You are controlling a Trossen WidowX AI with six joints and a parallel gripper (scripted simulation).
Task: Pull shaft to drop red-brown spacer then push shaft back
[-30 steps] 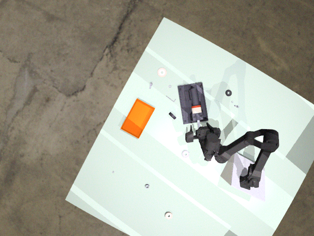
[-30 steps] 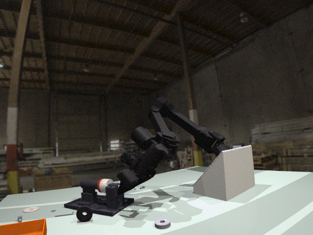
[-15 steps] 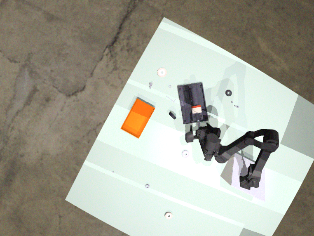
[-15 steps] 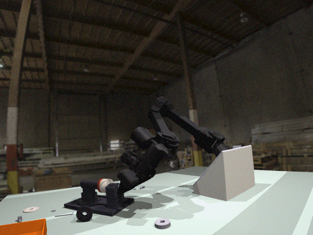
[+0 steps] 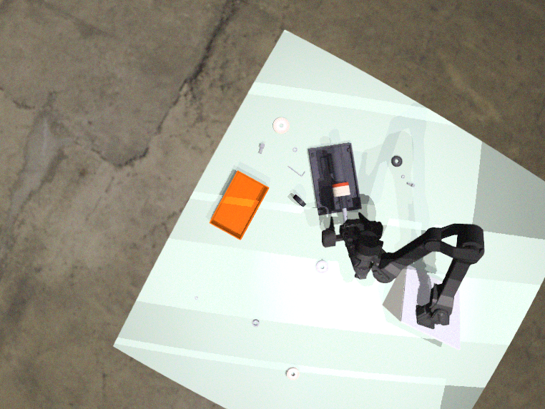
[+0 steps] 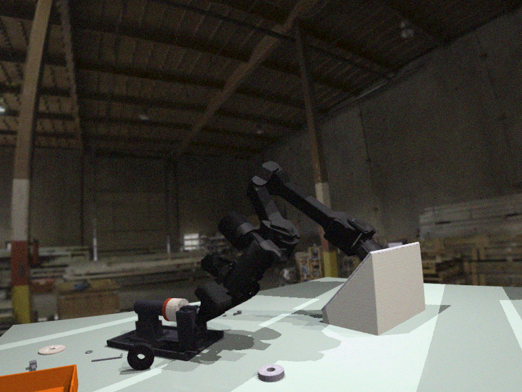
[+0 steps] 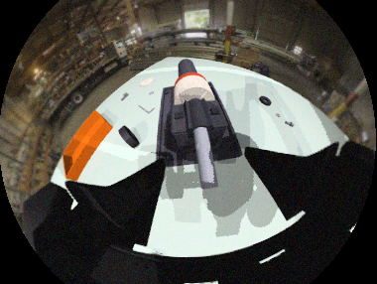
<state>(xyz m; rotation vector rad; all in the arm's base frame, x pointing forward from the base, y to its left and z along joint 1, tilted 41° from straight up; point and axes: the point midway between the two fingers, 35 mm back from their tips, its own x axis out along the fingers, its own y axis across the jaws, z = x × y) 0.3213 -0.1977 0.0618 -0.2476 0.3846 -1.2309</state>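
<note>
Right now the grey shaft is 5 cm to the right of my gripper tip, 3 cm ahead of it and 1 cm above it. Round my gripper tip: cream spacer (6 cm to the right, 4 cm ahead, 1 cm above); black ring (15 cm ahead, 4 cm below, 1 cm to the left); red-brown spacer (8 cm to the right, 5 cm ahead, 1 cm above).
</note>
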